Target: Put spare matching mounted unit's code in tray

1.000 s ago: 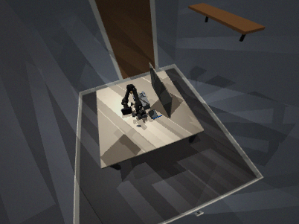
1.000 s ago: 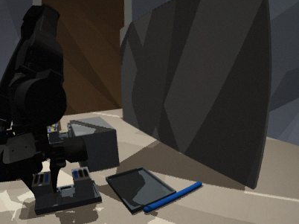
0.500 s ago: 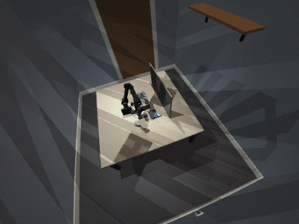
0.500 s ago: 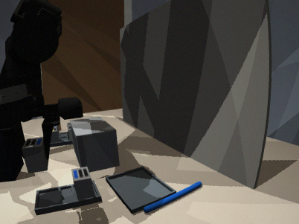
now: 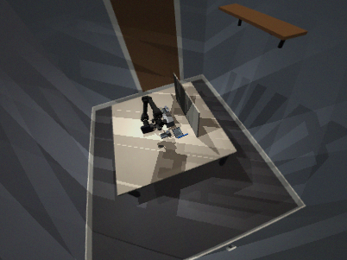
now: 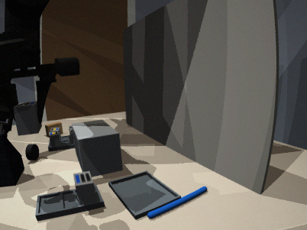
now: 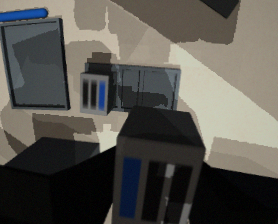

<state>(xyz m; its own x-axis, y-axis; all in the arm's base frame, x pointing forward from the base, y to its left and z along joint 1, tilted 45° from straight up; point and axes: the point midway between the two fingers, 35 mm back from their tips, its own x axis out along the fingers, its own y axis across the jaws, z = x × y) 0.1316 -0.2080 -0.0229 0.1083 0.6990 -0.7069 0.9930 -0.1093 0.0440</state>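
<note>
Right now the dark tray is 190 mm ahead of my gripper tip, 160 mm below it and 30 mm to the right of it. Round my gripper tip: grey spare block 20 mm above; dark rack 160 mm below, 40 mm ahead, 10 mm to the right; dark rectangle 160 mm below, 130 mm to the right, 50 mm behind.
</note>
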